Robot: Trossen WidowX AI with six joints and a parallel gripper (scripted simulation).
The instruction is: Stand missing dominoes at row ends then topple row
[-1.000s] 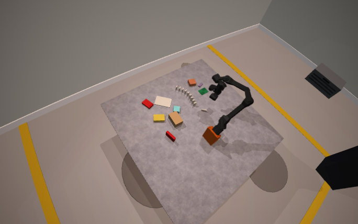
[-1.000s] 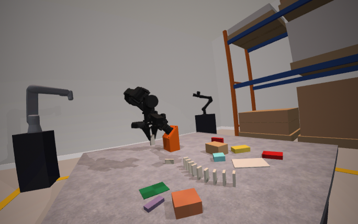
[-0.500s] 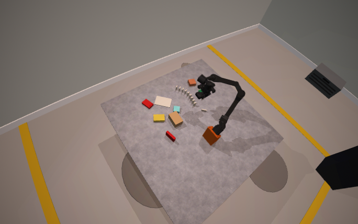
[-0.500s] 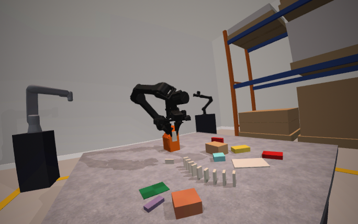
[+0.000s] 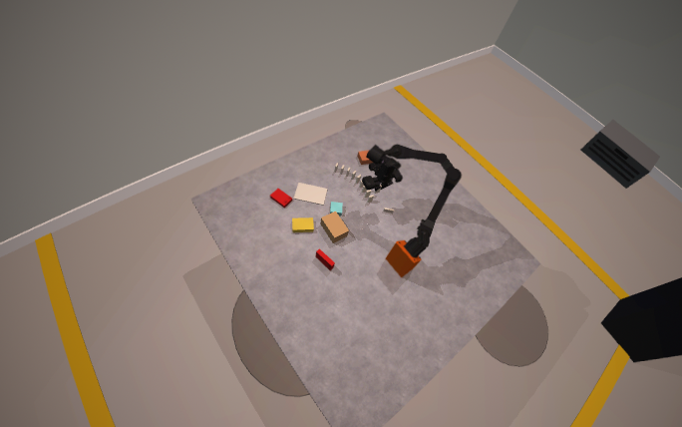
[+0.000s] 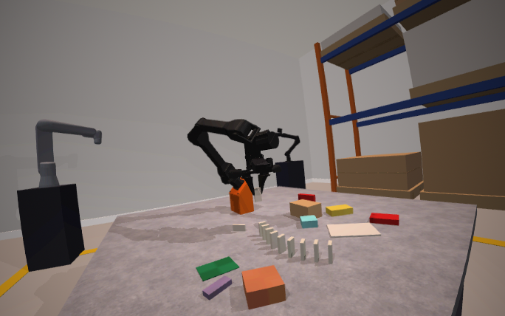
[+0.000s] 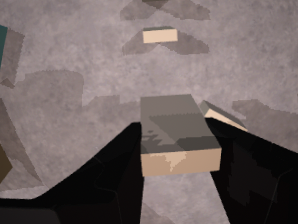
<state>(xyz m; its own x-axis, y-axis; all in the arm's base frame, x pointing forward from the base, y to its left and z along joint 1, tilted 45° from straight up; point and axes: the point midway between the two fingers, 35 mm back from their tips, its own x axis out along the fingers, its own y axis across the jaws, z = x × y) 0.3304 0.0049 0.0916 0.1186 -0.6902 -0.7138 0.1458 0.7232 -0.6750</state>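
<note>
The green tile lies 200 mm to the right of my gripper tip, 140 mm below it and 140 mm ahead of it. Round my gripper tip: orange block: 280 mm ahead, 150 mm to the right, 130 mm below; then teal block: 180 mm to the left, 130 mm below, 60 mm ahead; then tan box: 250 mm to the left, 120 mm below, 30 mm behind.
</note>
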